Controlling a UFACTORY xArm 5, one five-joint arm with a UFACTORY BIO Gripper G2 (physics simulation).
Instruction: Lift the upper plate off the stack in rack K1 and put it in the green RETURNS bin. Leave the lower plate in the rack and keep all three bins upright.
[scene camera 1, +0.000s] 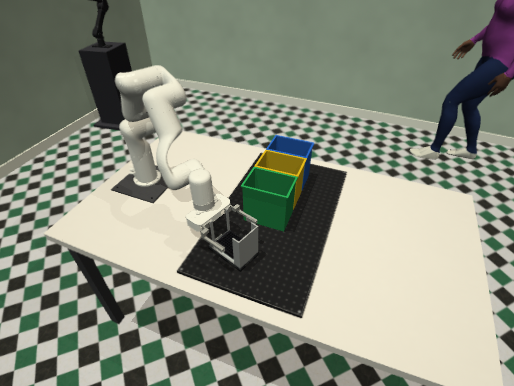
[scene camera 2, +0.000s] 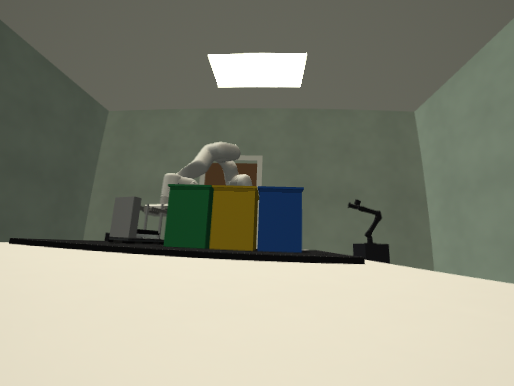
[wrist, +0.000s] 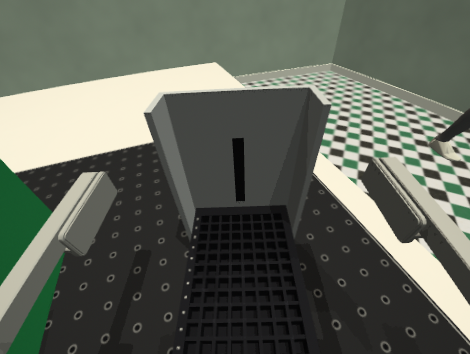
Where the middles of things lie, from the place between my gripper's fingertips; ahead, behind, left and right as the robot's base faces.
Labels:
The black plate (wrist: 243, 280) lies 70 mm below my hand, 30 mm behind it and 10 mm to the left of it. Also, from my hand: blue bin (scene camera 2: 280, 208) (490 mm to the left, 80 mm ahead, 20 mm below); green bin (scene camera 2: 188, 224) (230 mm to the left, 40 mm ahead, 20 mm below); yellow bin (scene camera 2: 234, 212) (360 mm to the left, 60 mm ahead, 20 mm below).

